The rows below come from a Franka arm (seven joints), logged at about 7 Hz.
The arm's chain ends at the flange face. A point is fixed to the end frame.
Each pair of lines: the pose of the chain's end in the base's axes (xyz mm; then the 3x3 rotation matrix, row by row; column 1 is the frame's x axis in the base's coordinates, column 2 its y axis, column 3 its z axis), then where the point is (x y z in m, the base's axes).
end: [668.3 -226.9 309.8], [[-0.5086 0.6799 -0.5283], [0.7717 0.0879 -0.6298], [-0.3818 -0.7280 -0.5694]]
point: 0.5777 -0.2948 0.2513
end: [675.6 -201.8 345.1], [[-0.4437 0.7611 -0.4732], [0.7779 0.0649 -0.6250], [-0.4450 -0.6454 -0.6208]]
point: 0.5908 -0.2685 0.2771
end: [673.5 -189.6 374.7], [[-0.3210 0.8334 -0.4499], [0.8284 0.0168 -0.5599], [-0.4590 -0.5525 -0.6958]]
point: 0.5917 -0.2462 0.2949
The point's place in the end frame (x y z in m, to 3 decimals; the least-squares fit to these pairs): 0.016 -0.025 0.124
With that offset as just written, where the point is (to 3 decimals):
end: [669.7 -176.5 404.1], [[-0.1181 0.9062 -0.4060], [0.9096 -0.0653 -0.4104], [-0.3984 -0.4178 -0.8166]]
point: 0.595 -0.211 0.307
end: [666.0 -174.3 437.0], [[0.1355 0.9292 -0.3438], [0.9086 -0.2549 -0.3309], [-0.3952 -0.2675 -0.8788]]
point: 0.602 -0.194 0.328
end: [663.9 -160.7 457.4], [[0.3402 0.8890 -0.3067], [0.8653 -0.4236 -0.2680], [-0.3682 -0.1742 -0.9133]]
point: 0.609 -0.169 0.343
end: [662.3 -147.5 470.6], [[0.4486 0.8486 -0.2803], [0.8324 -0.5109 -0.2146], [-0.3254 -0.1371 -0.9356]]
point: 0.614 -0.148 0.353
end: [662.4 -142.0 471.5], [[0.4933 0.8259 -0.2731], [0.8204 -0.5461 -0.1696], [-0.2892 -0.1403 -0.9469]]
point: 0.616 -0.136 0.353
